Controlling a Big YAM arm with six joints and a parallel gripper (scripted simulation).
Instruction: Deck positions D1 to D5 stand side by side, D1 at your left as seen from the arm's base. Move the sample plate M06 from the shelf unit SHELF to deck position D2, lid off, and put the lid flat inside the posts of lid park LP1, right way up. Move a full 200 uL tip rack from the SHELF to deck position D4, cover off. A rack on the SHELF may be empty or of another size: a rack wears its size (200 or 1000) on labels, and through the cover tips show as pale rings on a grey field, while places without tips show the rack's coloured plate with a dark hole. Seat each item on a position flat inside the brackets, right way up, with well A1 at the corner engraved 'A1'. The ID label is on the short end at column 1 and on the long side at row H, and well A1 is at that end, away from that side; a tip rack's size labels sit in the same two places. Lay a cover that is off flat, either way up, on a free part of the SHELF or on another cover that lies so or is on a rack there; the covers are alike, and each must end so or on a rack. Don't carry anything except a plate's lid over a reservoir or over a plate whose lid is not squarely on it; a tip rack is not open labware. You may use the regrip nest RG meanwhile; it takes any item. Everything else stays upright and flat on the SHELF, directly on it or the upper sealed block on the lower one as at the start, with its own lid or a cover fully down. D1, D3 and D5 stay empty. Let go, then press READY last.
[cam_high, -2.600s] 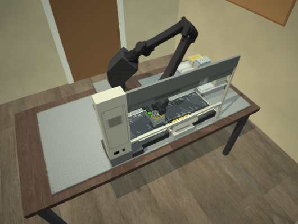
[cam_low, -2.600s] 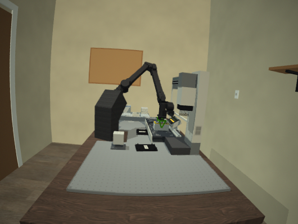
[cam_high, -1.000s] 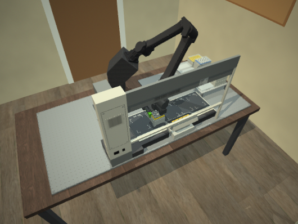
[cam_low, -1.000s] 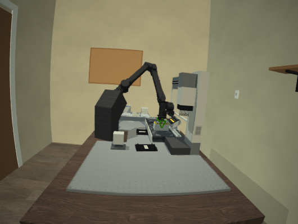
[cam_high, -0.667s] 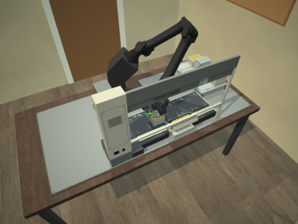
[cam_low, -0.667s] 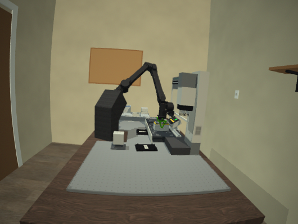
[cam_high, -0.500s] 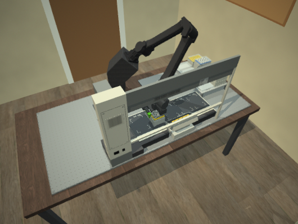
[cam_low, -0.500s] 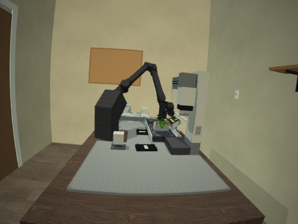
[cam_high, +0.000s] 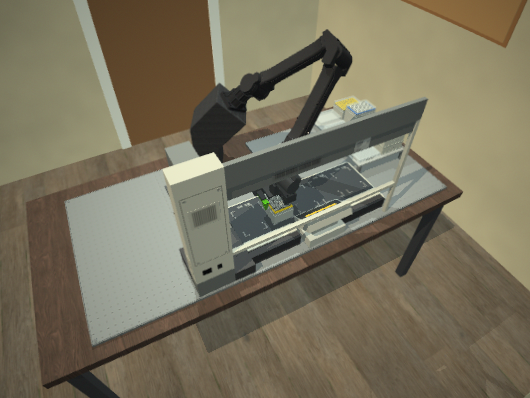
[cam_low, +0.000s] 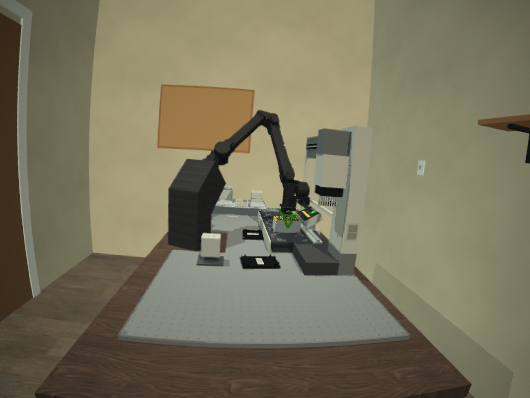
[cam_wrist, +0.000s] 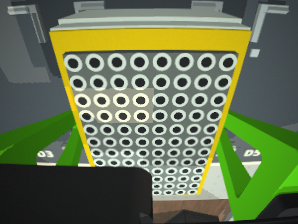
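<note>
Right now my hand is 1 cm to the left of the yellow-framed tip rack and 1 cm below it. Round my hand: RG label 16 cm behind, 6 cm to the left, 8 cm below; then perforated board 15 cm behind, 1 cm to the left, 9 cm below; then black regrip nest RG 16 cm behind, 6 cm to the left, 8 cm below.
</note>
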